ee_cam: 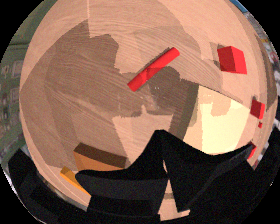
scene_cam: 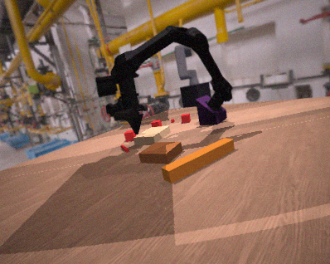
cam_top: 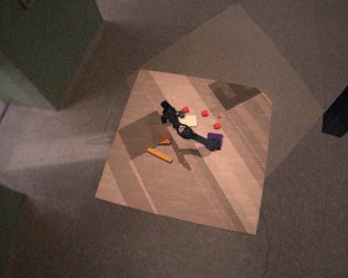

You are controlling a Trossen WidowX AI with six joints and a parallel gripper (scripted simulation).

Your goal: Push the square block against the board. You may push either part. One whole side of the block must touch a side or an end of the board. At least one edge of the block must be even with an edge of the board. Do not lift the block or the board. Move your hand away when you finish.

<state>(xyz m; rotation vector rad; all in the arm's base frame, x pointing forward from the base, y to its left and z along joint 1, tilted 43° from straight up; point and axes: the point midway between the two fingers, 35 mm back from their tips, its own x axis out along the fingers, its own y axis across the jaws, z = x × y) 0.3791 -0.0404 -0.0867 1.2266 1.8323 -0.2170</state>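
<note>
Now: the red stick 4 cm ahead of my gripper tip, 5 cm to the right of it and 5 cm below it. Also, from my gripper tip: flat cream block 11 cm behind, 5 cm to the right, 4 cm below; orange board 2 cm ahead, 30 cm to the left, 4 cm below; square block 3 cm ahead, 15 cm to the left, 4 cm below.
</note>
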